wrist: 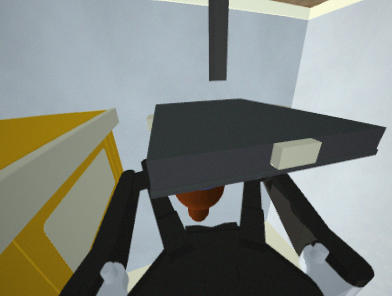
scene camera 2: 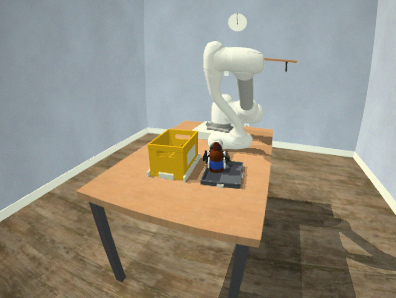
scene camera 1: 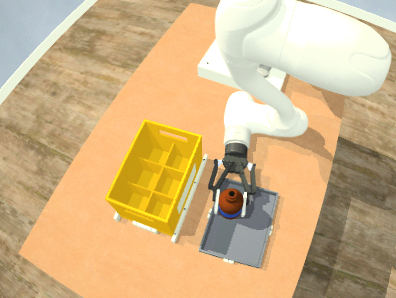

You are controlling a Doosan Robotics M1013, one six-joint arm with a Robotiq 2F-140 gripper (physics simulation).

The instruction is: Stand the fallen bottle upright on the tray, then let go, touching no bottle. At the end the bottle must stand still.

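Places are measured from the arm's base along level axes (x ahead, y left, z up), in millimetres.
Where they show: gripper, fingertip midpoint: (scene camera 2: 216, 165) (scene camera 1: 229, 214); arm's base, link origin: (scene camera 2: 220, 128).
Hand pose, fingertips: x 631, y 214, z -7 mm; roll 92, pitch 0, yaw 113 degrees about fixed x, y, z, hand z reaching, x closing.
Observation:
Things, the pixels of their top centre, and the offset from my fingertips. "pt": a spot on its surface instead. Level surfaces: height alone.
- brown bottle with a blue label, top centre: (wrist: 200, 217) (scene camera 1: 233, 192) (scene camera 2: 217, 142) dx -25, dy -11, dz +117 mm
- grey tray, top centre: (wrist: 221, 127) (scene camera 1: 240, 220) (scene camera 2: 223, 170) dx -4, dy +40, dz -20 mm
- neck, surface spot: (wrist: 199, 198) pt dx -58, dy -27, dz +43 mm
- yellow crate with compartments, top centre: (wrist: 45, 257) (scene camera 1: 154, 166) (scene camera 2: 174, 137) dx +23, dy -234, dz +130 mm
- white rail, top centre: (wrist: 84, 155) (scene camera 1: 190, 195) (scene camera 2: 192, 163) dx +3, dy -137, dz -15 mm
- wooden table, surface height: dz -46 mm
The brown bottle with a blue label (scene camera 1: 231, 204) (scene camera 2: 216, 157) stands on its base, upright or nearly so, in the back left part of the grey tray (scene camera 1: 266, 229) (scene camera 2: 221, 185) (wrist: 200, 172); a slight lean cannot be ruled out. In the wrist view the bottle's brown shoulder and neck (wrist: 199, 198) show past the tray edge. My gripper (scene camera 1: 231, 205) (scene camera 2: 217, 162) reaches in low from the robot's side and is open, its light pads on either side of the bottle. The gaps are small; whether a pad touches the glass cannot be told. The wrist view hides the fingertips behind the tray.
A yellow crate with compartments (scene camera 1: 186, 186) (scene camera 2: 160, 166) (wrist: 70, 135) stands left of the tray, with a white rail (scene camera 1: 191, 197) along its near side. Small white blocks sit at the tray's edges. The arm's lower links (scene camera 1: 265, 120) hang low behind the gripper over the wooden table (scene camera 1: 90, 215) (scene camera 2: 150, 200).

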